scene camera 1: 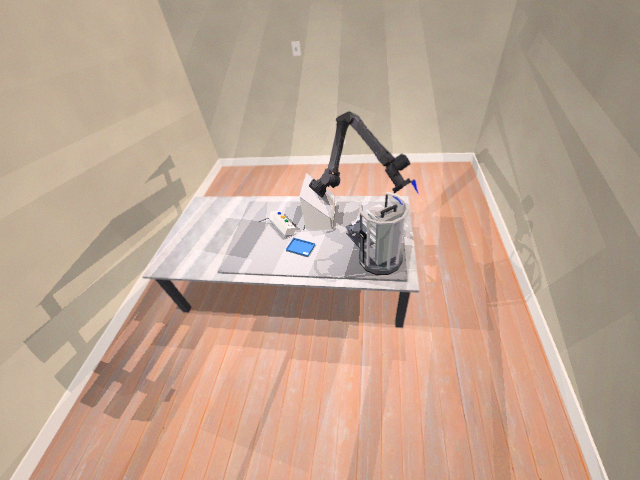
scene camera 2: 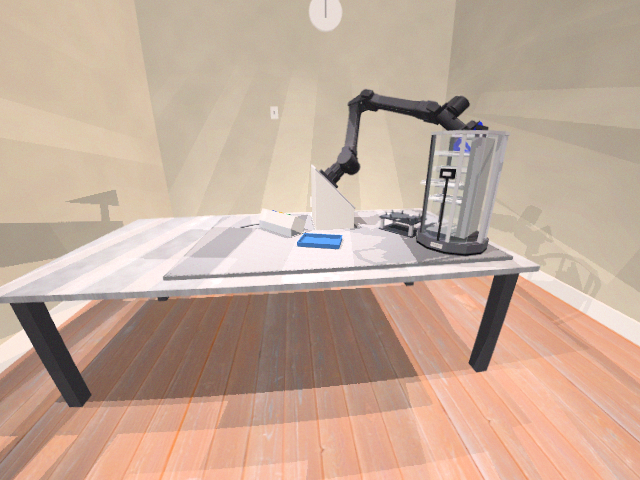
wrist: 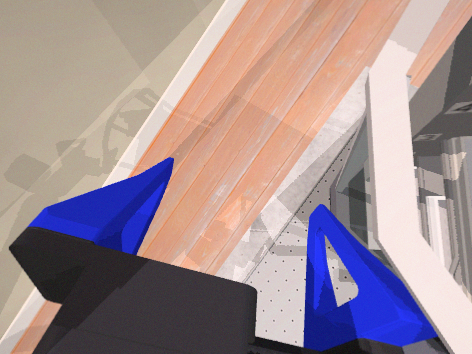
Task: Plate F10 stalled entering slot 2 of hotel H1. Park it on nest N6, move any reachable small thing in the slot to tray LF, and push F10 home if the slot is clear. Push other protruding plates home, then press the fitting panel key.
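Places are measured from the arm's base along level axes (x ahead, y left, z up), in metres.
Pixels of known places: gripper, fingertip midpoint: (scene camera 1: 410, 199) (wrist: 246, 188); arm's base, origin of the base link: (scene camera 1: 316, 188) (scene camera 2: 327, 180).
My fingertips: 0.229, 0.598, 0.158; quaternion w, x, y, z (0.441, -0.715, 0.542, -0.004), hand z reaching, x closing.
Note:
Ahead of a thing's pixels: the offset from my fingertips to its middle, as dx, dy, dz. "*": to the spot under its first point. Level surfaces: height alone.
Hotel H1 @(+0.133, -0.128, -0.142) (scene camera 1: 381, 242) (scene camera 2: 474, 193) is the clear round tower at the right of the table; its pale top rim @(* +0.053, -0.044, +0.046) (wrist: 392, 150) crosses the wrist view. Pale plates @(* +0.216, -0.210, -0.113) (scene camera 2: 447, 183) lie stacked in its slots, one sticking out to the left; slot numbers and F10 cannot be made out. My gripper (scene camera 1: 406, 193) (scene camera 2: 470, 134) (wrist: 246, 188) is open and empty at the hotel's top, its right finger beside the rim in the wrist view. A dark raised nest @(-0.021, -0.270, -0.311) (scene camera 2: 400, 217) stands left of the hotel. A blue tray @(+0.136, -0.622, -0.340) (scene camera 1: 300, 246) (scene camera 2: 319, 240) lies mid-table. The key panel @(-0.022, -0.800, -0.307) (scene camera 1: 282, 225) (scene camera 2: 276, 223) is left of it.
The arm's white wedge pedestal (scene camera 1: 316, 212) (scene camera 2: 330, 209) stands behind the tray. A thin black post with a small head @(* +0.221, -0.217, -0.082) (scene camera 2: 447, 173) rises at the hotel's front. A grey mat @(dz -0.347) (scene camera 1: 248, 260) (scene camera 2: 206, 264) lies under these things on the table @(dz -0.362) (scene camera 1: 173, 258) (scene camera 2: 82, 273).

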